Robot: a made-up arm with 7 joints.
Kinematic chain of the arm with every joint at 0, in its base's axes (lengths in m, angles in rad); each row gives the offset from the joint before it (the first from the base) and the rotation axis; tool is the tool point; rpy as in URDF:
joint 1: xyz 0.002 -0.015 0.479 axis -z
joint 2: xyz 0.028 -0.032 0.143 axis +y
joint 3: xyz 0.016 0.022 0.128 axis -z
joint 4: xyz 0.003 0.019 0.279 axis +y
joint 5: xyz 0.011 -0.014 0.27 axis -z
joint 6: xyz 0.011 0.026 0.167 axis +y
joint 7: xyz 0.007 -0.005 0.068 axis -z
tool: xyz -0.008 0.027 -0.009 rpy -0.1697 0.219 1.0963
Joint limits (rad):
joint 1: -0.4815..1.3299
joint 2: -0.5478..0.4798
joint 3: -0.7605..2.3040
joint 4: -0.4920..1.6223
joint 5: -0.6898..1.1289
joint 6: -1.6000..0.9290
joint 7: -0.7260..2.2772
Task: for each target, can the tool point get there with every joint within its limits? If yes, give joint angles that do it. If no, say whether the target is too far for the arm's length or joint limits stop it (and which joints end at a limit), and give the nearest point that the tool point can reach.
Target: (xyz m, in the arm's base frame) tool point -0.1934 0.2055 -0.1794
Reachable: no: joint limits stop it (at a limit: joint 1, joint 2, joint 3, joint 4, joint 6) | nearest point -0.4059 0.2864 0.7140 | short by 0.922 m
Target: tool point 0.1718 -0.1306 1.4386
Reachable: yes | joints 0.5167 -0.2942 0.0828 0.7740 0.7976 -0.3789 0.9918
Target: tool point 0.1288 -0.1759 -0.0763
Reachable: no: joint limits stop it (at a limit: joint 2, joint 4, joint 6) | nearest point 0.3567 -0.4650 0.6631 | short by 0.826 m
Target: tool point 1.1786 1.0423 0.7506
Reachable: no: too far | nearest point 0.5678 0.4369 0.8920 | short by 0.872 m
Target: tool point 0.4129 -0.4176 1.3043
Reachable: yes | joints 0.5297 0.3983 0.7674 0.4916 0.3687 -0.3378 -0.4753
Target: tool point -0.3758 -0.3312 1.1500
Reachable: yes | joints 1.0041 0.2174 1.8698 1.2393 0.0968 0.1362 0.4829
